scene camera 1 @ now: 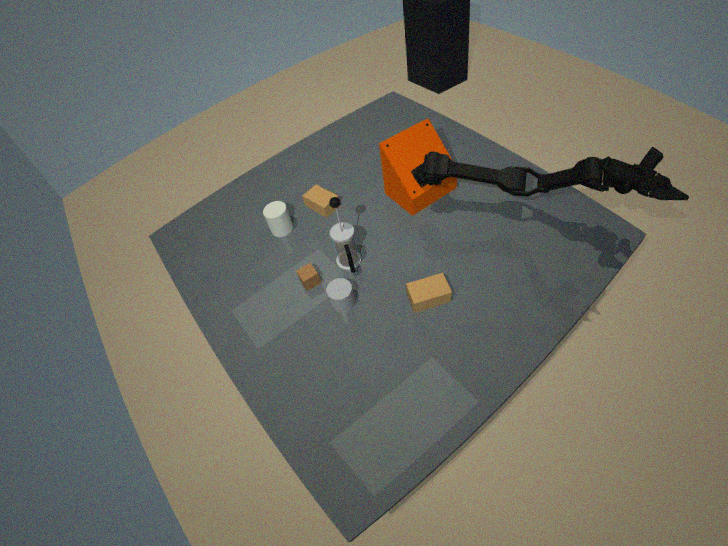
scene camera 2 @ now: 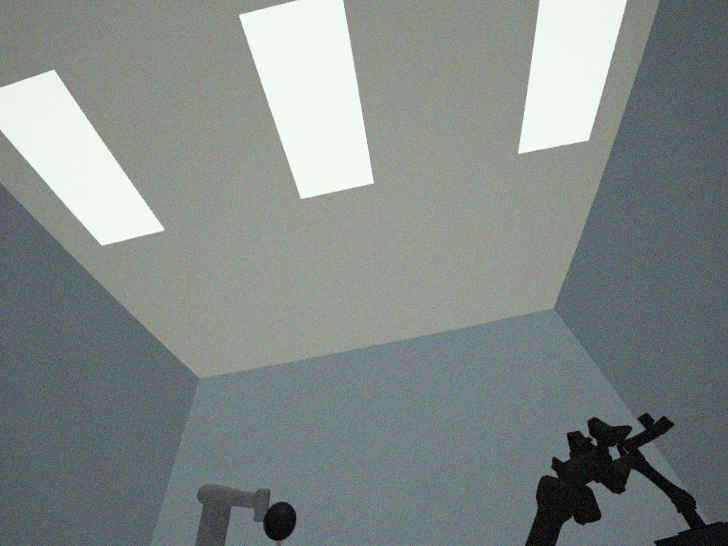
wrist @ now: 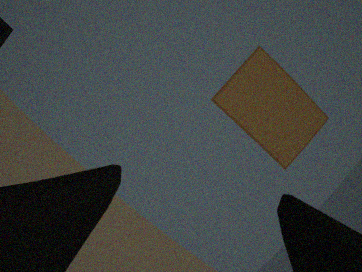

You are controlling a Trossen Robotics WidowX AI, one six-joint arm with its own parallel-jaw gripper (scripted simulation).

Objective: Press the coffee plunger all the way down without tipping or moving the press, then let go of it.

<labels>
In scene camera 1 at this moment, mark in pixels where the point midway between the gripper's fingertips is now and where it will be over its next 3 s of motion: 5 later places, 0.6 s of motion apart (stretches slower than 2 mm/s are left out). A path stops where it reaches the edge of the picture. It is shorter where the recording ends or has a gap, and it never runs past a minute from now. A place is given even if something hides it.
The gripper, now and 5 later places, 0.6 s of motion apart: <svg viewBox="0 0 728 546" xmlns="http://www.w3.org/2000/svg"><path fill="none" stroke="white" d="M686 197L675 181L612 152L500 131L348 146L337 180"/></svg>
</labels>
